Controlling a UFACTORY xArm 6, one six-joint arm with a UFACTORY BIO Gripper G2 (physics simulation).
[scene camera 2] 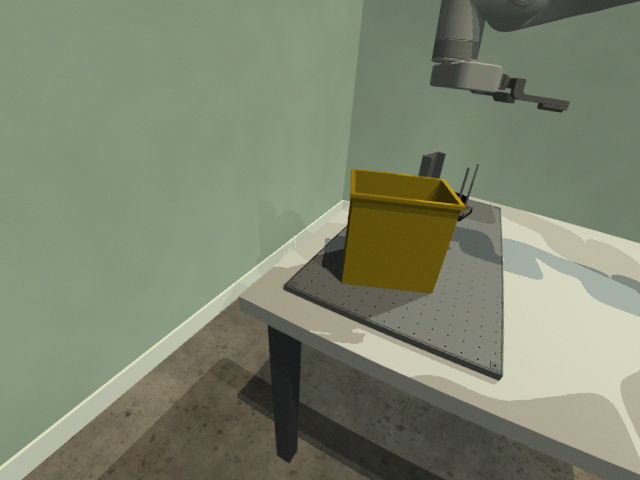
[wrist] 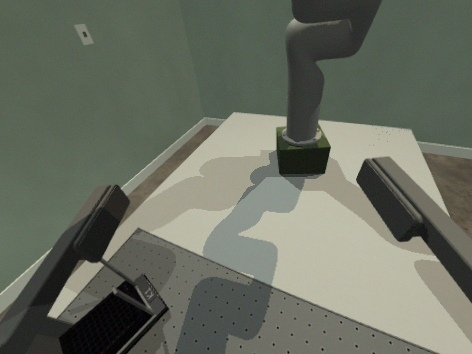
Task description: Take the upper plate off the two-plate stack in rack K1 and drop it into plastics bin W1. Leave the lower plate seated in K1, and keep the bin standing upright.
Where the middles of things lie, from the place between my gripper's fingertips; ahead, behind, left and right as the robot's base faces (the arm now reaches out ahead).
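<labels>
Yellow plastics bin W1 (scene camera 2: pixel 399 228): 25 cm below my hand, 20 cm to the left of it, 16 cm ahead of it.
</labels>
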